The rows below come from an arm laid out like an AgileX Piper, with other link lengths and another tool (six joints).
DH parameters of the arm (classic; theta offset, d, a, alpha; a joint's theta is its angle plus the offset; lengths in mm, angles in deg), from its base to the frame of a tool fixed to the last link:
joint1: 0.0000 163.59 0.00 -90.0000
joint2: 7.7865 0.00 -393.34 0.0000
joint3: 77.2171 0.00 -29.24 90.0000
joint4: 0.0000 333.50 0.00 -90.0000
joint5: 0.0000 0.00 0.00 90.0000
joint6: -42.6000 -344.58 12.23 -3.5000
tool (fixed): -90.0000 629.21 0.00 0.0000
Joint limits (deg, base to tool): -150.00..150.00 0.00..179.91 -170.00..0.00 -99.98..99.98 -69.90..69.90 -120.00..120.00
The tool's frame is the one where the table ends.
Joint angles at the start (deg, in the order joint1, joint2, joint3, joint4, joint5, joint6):
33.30 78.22 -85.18 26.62 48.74 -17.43
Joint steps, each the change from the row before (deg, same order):
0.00 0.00 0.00 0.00 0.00 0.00
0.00 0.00 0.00 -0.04 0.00 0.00
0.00 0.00 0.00 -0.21 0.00 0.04
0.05 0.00 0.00 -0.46 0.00 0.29
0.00 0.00 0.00 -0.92 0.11 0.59
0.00 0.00 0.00 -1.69 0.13 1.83
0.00 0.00 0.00 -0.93 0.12 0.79
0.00 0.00 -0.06 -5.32 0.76 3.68
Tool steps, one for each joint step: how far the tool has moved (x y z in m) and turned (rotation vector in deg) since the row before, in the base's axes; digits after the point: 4 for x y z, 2 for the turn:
0.0000 0.0000 0.0000 0.00 0.00 0.00
0.0001 -0.0001 -0.0001 -0.03 -0.02 -0.01
0.0005 -0.0006 -0.0004 -0.15 -0.08 -0.06
0.0007 -0.0009 -0.0008 -0.24 -0.04 -0.20
0.0016 -0.0025 -0.0019 -0.53 0.00 -0.46
0.0030 -0.0041 -0.0028 -0.56 0.45 -1.28
0.0016 -0.0025 -0.0017 -0.44 0.12 -0.58
0.0093 -0.0151 -0.0090 -2.86 0.03 -2.93

